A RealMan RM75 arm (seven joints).
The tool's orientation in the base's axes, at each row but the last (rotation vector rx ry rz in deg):
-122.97 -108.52 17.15
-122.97 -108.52 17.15
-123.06 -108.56 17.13
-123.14 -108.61 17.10
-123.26 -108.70 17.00
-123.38 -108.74 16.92
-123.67 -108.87 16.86
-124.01 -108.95 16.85
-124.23 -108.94 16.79
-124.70 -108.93 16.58
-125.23 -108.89 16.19
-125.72 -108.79 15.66
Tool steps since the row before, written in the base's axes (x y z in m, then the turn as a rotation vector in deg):
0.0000 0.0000 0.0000 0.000 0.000 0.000
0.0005 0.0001 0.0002 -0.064 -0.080 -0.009
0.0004 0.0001 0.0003 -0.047 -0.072 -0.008
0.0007 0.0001 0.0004 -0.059 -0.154 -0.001
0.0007 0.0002 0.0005 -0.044 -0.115 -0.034
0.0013 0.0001 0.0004 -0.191 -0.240 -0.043
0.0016 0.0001 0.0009 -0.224 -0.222 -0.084
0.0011 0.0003 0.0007 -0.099 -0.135 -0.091
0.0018 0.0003 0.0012 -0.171 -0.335 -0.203
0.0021 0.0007 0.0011 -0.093 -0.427 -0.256
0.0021 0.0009 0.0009 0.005 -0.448 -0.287
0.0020 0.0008 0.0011 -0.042 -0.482 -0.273
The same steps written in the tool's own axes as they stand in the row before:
0.0000 0.0000 0.0000 0.000 0.000 0.000
0.0002 0.0004 -0.0003 -0.088 -0.048 0.024
0.0002 0.0003 -0.0004 -0.078 -0.033 0.018
0.0002 0.0005 -0.0006 -0.160 -0.037 0.011
0.0003 0.0005 -0.0007 -0.120 -0.017 0.040
0.0003 0.0011 -0.0008 -0.263 -0.138 0.088
0.0003 0.0012 -0.0013 -0.250 -0.158 0.138
0.0004 0.0008 -0.0010 -0.148 -0.048 0.110
0.0005 0.0013 -0.0017 -0.356 -0.057 0.229
0.0010 0.0016 -0.0016 -0.437 0.044 0.252
0.0012 0.0016 -0.0014 -0.445 0.149 0.251
0.0011 0.0015 -0.0016 -0.485 0.105 0.250

